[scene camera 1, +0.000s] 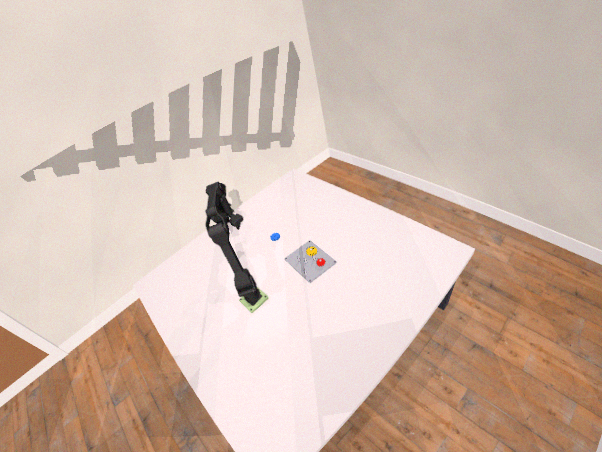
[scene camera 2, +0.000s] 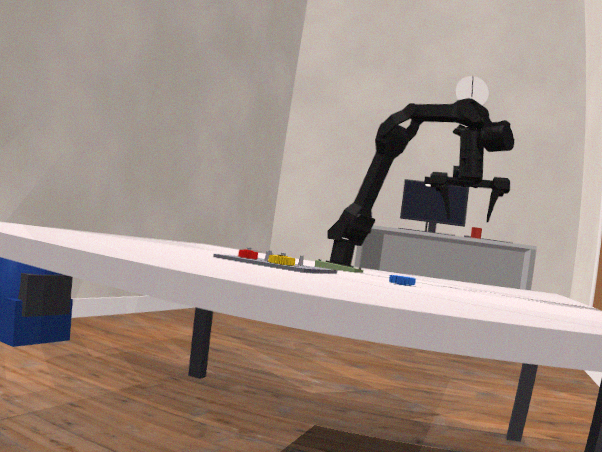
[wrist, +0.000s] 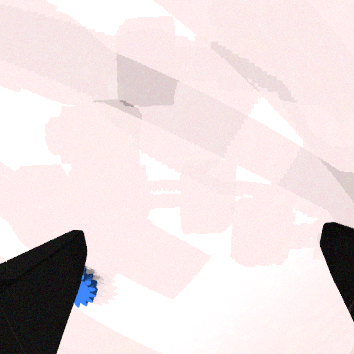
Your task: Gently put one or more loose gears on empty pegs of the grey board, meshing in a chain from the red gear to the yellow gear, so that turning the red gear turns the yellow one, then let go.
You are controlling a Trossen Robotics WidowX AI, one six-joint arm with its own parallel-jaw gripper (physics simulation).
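Places are measured from the arm's base along level axes (x ahead, y left, z up), in centimetres.
Pixels of known places: gripper, between the fingertips: [scene camera 2: 468,220] [wrist: 207,240]; arm's base, origin of its link: [scene camera 1: 253,297] [scene camera 2: 339,264].
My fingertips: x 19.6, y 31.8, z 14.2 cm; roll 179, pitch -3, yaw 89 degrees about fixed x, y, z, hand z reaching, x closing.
Note:
For each thing: its top centre in the pictures, then the offset to it from my fingertips.
- loose blue gear, centre of its top: [wrist: 70,289] [scene camera 2: 403,276] [scene camera 1: 274,235] dx +14.2, dy -12.0, dz -13.8 cm
- grey board, centre of its top: [scene camera 2: 278,251] [scene camera 1: 309,257] dx +12.4, dy -38.9, dz -12.4 cm
- red gear, centre of its top: [scene camera 2: 248,250] [scene camera 1: 320,261] dx +13.9, dy -44.9, dz -13.0 cm
- yellow gear, centre of its top: [scene camera 2: 282,255] [scene camera 1: 311,249] dx +16.8, dy -36.5, dz -12.9 cm
A loose blue gear [scene camera 1: 275,237] [scene camera 2: 402,280] [wrist: 86,291] lies flat on the table, apart from the grey board; in the wrist view the left finger partly hides it. The grey board [scene camera 1: 310,276] [scene camera 2: 320,271] lies flat on the table. It bears the red gear [scene camera 1: 321,262] [scene camera 2: 248,254] and the yellow gear [scene camera 1: 312,251] [scene camera 2: 281,259], with several small pegs beside them. My gripper [scene camera 2: 468,220] [wrist: 207,240] is open and empty, high above the table, pointing down. In scene camera 1 its fingers are hard to make out.
The arm's green base plate [scene camera 1: 251,307] [scene camera 2: 325,265] is on the white table [scene camera 1: 380,260] [scene camera 2: 125,270], near the grey board. A wall stands behind the arm. In scene camera 2 a cabinet [scene camera 2: 450,262] with a monitor [scene camera 2: 420,202] and a red object [scene camera 2: 476,232] stands in the background.

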